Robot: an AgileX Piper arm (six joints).
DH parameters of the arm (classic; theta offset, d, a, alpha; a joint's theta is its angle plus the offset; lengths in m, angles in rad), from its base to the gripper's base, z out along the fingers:
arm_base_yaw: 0 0.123 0 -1.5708
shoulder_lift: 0.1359 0 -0.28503 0
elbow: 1.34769 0 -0.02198 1.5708
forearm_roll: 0 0.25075 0 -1.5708
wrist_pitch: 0 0 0 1.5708
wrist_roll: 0 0.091 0 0
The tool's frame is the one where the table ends.
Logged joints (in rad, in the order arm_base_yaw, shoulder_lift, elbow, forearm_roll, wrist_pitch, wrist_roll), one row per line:
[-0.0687, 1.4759, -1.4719, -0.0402, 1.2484, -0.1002]
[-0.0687, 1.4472, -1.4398, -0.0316, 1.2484, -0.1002]
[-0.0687, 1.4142, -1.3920, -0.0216, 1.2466, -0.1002]
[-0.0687, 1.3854, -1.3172, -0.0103, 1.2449, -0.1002]
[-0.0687, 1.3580, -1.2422, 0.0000, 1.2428, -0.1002]
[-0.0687, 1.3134, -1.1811, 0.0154, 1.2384, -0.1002]
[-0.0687, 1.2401, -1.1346, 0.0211, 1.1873, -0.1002]
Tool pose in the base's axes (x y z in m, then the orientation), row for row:
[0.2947, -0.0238, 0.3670, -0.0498, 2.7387, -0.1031]
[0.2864, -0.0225, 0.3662, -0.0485, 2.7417, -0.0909]
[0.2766, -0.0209, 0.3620, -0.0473, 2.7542, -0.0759]
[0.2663, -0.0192, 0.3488, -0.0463, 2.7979, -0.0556]
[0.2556, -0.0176, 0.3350, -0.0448, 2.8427, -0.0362]
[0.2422, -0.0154, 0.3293, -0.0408, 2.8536, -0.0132]
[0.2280, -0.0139, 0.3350, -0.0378, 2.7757, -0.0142]
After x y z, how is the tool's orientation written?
As a rotation vector, in radians.
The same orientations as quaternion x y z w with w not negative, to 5 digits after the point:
[-0.01780, 0.97916, -0.03686, 0.19891]
[-0.01733, 0.97958, -0.03248, 0.19767]
[-0.01685, 0.98092, -0.02703, 0.19178]
[-0.01630, 0.98502, -0.01957, 0.17054]
[-0.01558, 0.98869, -0.01259, 0.14860]
[-0.01415, 0.98956, -0.00458, 0.14334]
[-0.01339, 0.98323, -0.00503, 0.18178]

